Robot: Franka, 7 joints.
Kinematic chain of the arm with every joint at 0, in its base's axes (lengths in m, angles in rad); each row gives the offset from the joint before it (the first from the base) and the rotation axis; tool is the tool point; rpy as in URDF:
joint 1: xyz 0 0 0.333 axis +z
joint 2: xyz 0 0 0 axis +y
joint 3: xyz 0 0 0.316 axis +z
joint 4: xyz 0.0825 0 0 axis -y
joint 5: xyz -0.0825 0 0.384 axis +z
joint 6: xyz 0 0 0 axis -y
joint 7: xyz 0.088 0 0 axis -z
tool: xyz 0 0 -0.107 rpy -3.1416 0 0
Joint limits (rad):
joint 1: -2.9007..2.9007
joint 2: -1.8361..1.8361
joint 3: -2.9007..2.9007
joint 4: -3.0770..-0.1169
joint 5: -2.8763..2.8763
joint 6: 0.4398..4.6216
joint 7: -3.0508..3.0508
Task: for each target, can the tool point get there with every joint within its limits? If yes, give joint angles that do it. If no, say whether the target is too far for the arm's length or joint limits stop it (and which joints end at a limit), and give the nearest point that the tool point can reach.
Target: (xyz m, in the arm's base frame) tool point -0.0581 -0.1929 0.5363
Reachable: yes | joints -1.4224 -0.9111 -0.7532 -2.7141 -2.0381 4.0699 2.2338
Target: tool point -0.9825 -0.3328 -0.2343
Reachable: no: too far | nearest point -0.7129 -0.2415 -0.0786 | short by 0.324 m
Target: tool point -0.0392 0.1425 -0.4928
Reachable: no: joint limits stop it (at a limit: joint 2) | nearest point -0.0469 0.1706 -0.3500 | short by 0.146 m
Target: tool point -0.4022 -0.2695 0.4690
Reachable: yes | joints 1.7215 0.1067 2.2824 -2.3766 -2.0365 1.1314 -2.3049
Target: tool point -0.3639 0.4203 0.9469
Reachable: yes | joints -1.0074 -0.5727 -1.9833 -0.3515 -2.0677 1.6796 1.2771
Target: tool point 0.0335 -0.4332 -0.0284
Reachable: yes | joints 0.5917 -1.4887 -2.1695 -1.9139 2.1034 3.4296 2.3876
